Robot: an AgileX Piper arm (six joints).
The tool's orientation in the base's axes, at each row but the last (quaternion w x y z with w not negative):
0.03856 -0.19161 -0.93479 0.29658
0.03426 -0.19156 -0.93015 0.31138
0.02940 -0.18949 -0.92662 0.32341
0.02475 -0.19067 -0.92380 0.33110
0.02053 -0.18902 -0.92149 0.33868
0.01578 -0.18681 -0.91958 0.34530
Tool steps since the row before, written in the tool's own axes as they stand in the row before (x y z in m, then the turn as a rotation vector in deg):
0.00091 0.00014 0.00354 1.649 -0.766 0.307
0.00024 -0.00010 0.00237 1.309 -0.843 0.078
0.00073 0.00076 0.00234 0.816 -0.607 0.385
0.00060 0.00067 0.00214 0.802 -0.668 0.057
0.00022 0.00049 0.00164 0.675 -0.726 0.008
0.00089 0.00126 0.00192 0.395 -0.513 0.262
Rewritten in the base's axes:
-0.00145 -0.00146 -0.00302 -1.837 -0.112 0.115
-0.00069 -0.00132 -0.00186 -1.507 -0.167 0.364
-0.00084 -0.00056 -0.00236 -1.026 -0.361 0.011
-0.00070 -0.00059 -0.00213 -0.977 -0.212 0.306
-0.00031 -0.00059 -0.00159 -0.870 -0.268 0.392
-0.00071 -0.00002 -0.00236 -0.579 -0.380 0.090

